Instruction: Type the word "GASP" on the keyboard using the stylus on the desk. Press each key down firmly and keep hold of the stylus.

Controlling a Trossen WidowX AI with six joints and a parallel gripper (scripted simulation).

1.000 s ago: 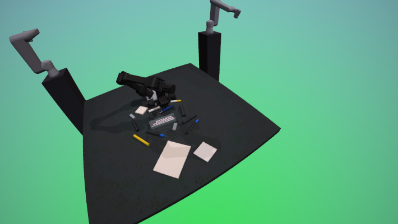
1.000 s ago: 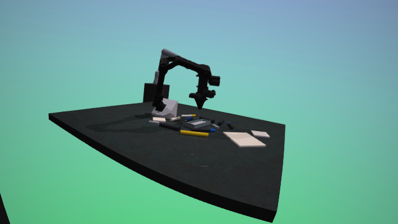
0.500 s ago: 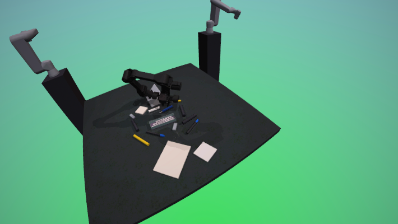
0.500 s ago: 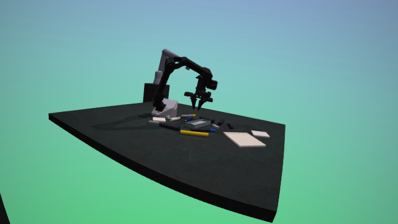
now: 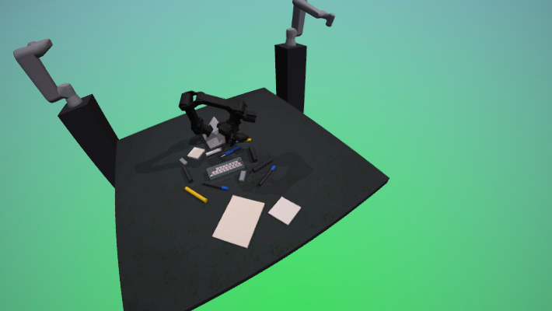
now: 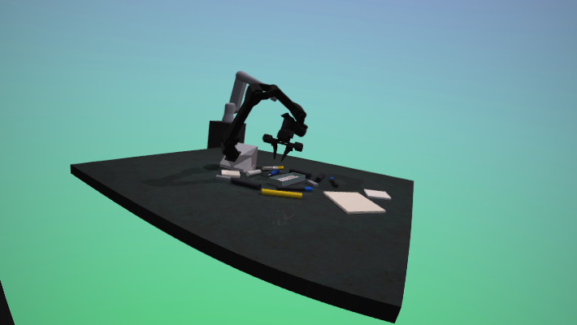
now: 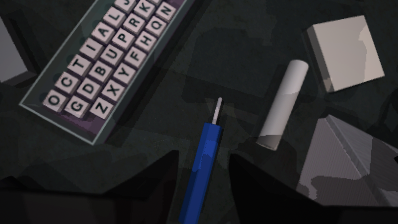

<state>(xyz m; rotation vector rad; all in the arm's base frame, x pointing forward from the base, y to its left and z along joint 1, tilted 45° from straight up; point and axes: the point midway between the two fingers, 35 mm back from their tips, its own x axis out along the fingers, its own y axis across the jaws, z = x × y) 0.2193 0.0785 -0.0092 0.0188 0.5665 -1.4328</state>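
Now: gripper tip 60 mm above the blue stylus, 20 mm to the left of it and 10 mm past it. From my gripper tip the other things lie so: yellow marker (260 mm to the right, 170 mm ahead, 60 mm below); grey block (190 mm ahead, 60 mm below, 10 mm to the right); white yellow-tipped pen (110 mm to the left, 70 mm behind, 60 mm below).
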